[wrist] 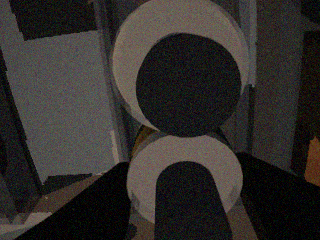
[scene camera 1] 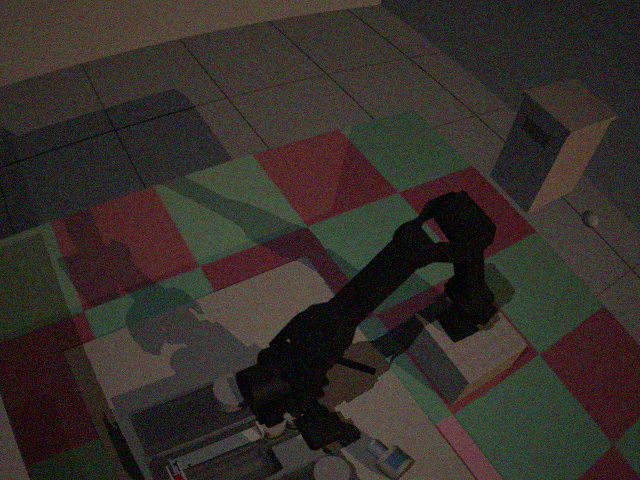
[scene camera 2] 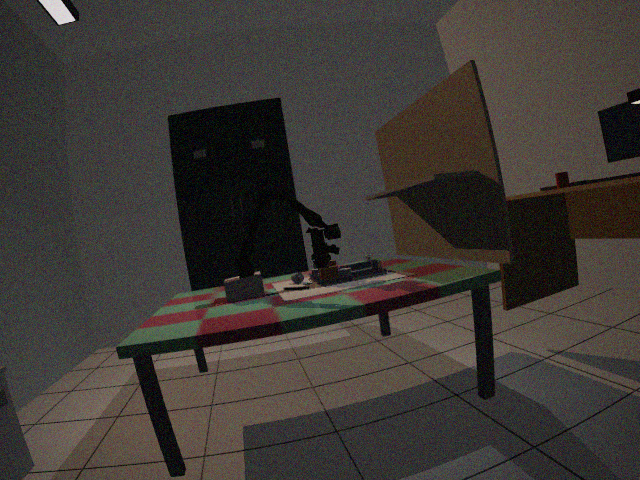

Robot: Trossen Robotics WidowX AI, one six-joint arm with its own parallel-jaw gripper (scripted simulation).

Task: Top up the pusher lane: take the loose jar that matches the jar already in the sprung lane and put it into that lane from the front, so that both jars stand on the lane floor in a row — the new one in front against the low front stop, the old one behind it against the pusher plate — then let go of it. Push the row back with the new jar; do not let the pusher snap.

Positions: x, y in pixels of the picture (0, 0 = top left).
Scene:
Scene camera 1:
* my gripper: 294, 414
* round can: 227, 399
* pale mat: 167, 354

